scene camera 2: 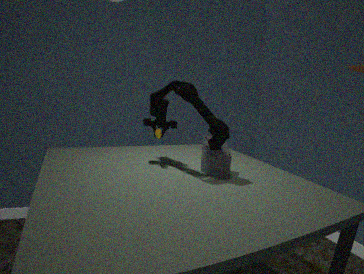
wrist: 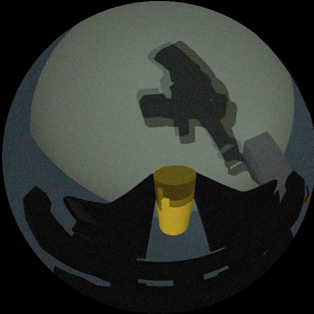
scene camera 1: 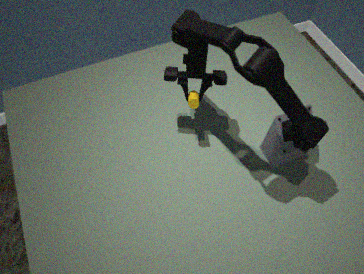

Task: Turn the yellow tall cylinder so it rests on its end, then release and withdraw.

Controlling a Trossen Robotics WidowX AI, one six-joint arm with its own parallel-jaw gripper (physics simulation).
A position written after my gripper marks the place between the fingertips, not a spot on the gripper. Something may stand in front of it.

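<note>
There's a yellow tall cylinder (wrist: 174, 185) that I can see here. You'd also see my gripper (scene camera 1: 193, 101), and the wrist view has the gripper (wrist: 172, 176) too.
</note>
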